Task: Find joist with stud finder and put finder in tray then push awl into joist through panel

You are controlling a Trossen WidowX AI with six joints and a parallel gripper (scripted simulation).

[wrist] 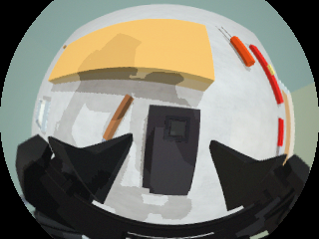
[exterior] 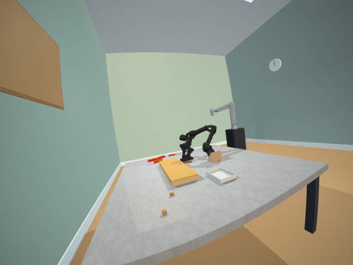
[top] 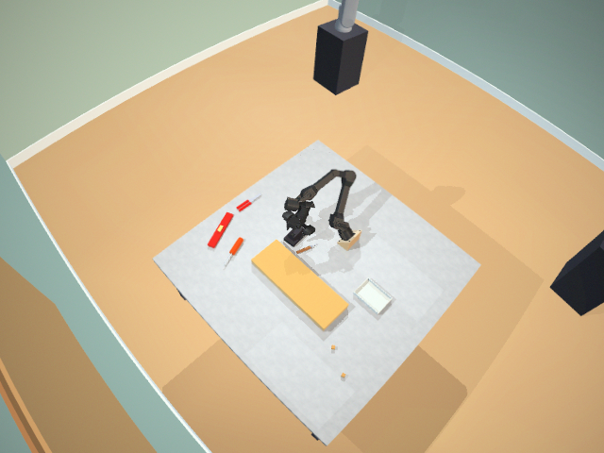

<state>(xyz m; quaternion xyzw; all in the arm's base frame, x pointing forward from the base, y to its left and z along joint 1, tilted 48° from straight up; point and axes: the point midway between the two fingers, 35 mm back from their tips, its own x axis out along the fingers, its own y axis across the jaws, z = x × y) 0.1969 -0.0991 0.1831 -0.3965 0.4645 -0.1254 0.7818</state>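
My gripper tip is now right at the black stud finder. Also, from my gripper tip: brown-handled awl (10 cm to the left, 3 cm below, 2 cm behind); orange-handled screwdriver (34 cm ahead, 13 cm to the right, 3 cm below); red level (30 cm to the right, 28 cm ahead, 3 cm below).
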